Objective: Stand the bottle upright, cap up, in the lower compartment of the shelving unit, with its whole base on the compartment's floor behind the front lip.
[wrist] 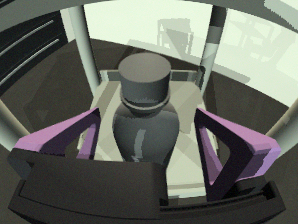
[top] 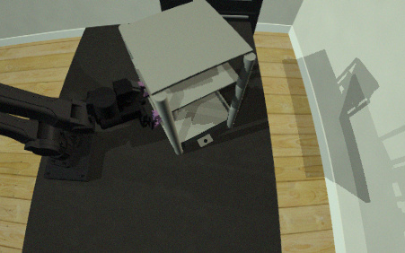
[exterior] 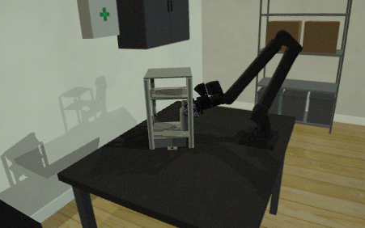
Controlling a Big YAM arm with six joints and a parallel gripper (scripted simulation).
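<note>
Now: hand 1 cm above the grey bottle. The rest, counted from my hand: shelving unit 6 cm ahead, 4 cm to the left, 2 cm above.
</note>
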